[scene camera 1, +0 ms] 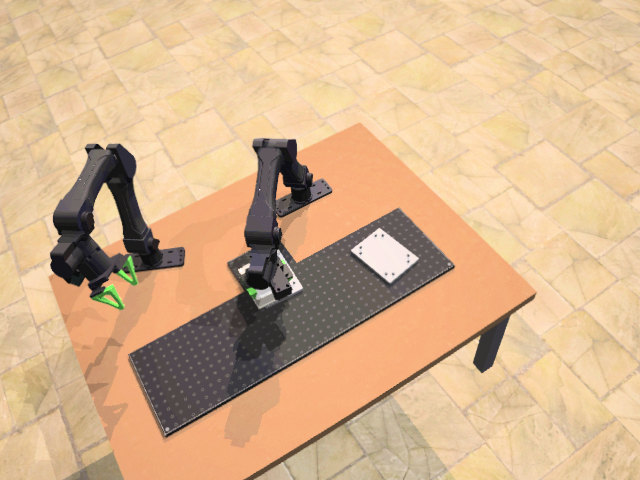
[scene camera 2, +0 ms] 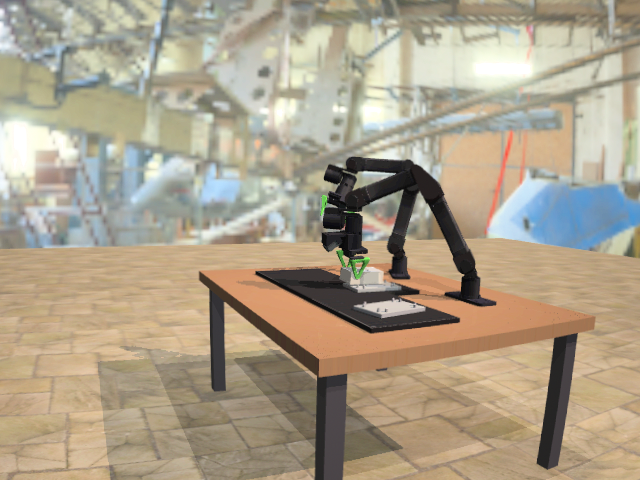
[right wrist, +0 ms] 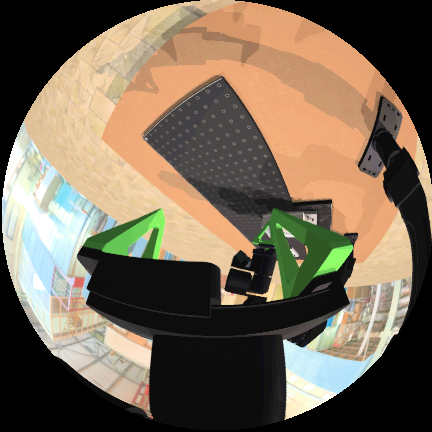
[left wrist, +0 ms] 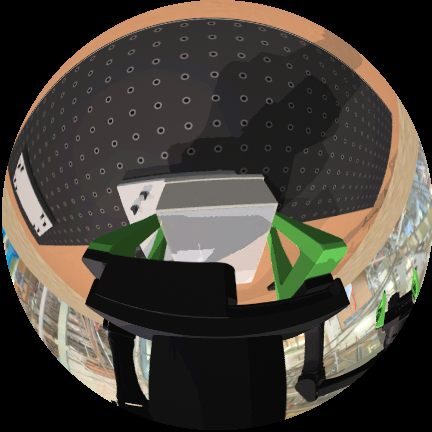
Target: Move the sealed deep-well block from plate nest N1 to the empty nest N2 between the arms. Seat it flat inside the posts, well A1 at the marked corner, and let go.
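Places are measured from the left arm's base along level axes (x back, y right, z up), in millimetres.
Where they show: left gripper, fingertip midpoint: (scene camera 1: 267,291) (scene camera 2: 351,275) (left wrist: 216,214); right gripper, fingertip midpoint: (scene camera 1: 129,296) (right wrist: 217,214) (left wrist: 400,279); left arm's base, origin of the base link: (scene camera 1: 302,198) (scene camera 2: 469,300); right arm's base, origin of the base link: (scene camera 1: 153,261) (scene camera 2: 399,275) (right wrist: 381,139).
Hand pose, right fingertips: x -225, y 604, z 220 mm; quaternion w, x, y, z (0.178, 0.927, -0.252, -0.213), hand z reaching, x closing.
Each offset is from my right fingertips to the centre of the thing. Level surfaces: height alone.
The sealed deep-well block {dx -34, dy -334, dz -168 mm} (scene camera 1: 267,298) (scene camera 2: 373,274) (left wrist: 215,230) is a pale grey box between the green fingers of my left gripper (scene camera 1: 269,283) (scene camera 2: 351,272) (left wrist: 216,214), which is shut on it. The block is low over nest N2 {dx -15, dy -372, dz -196 mm} (scene camera 1: 297,285) (scene camera 2: 395,287) (left wrist: 129,190), the white plate at the middle. Part of the plate with two posts shows beside it in the left wrist view. I cannot tell whether the block touches the plate; corner A1 is hidden. Nest N1 {dx -129, dy -688, dz -196 mm} (scene camera 1: 385,255) (scene camera 2: 390,308) (left wrist: 32,200) holds no block. My right gripper (scene camera 1: 129,296) (right wrist: 217,214) is open and empty, far left.
A black perforated board {dz -207 mm} (scene camera 1: 206,356) (scene camera 2: 310,286) (left wrist: 165,110) (right wrist: 220,130) lies under both nests on the orange-brown table {dz -220 mm} (scene camera 1: 361,361) (scene camera 2: 413,346). My right arm is raised at the table's left end in scene camera 1.
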